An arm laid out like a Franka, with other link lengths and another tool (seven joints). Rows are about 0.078 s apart.
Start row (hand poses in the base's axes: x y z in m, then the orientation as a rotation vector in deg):
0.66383 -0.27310 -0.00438 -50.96 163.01 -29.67
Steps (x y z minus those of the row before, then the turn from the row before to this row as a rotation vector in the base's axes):
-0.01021 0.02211 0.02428 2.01 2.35 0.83
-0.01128 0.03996 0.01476 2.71 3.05 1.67
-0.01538 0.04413 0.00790 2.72 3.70 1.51
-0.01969 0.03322 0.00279 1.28 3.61 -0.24
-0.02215 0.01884 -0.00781 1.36 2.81 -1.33
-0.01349 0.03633 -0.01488 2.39 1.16 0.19
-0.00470 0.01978 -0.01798 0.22 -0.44 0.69
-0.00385 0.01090 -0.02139 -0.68 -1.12 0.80
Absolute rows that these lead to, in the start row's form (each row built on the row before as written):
0.65362 -0.25099 0.01990 -52.97 164.59 -25.88
0.64234 -0.21103 0.03466 -56.37 166.12 -20.64
0.62696 -0.16690 0.04256 -59.84 168.11 -14.99
0.60727 -0.13368 0.04535 59.54 -167.32 11.15
0.58512 -0.11484 0.03754 57.18 -165.94 7.57
0.57163 -0.07851 0.02266 57.56 -165.62 3.53
0.56693 -0.05873 0.00468 58.71 -165.75 3.48
0.56308 -0.04783 -0.01671 60.06 -166.12 5.10

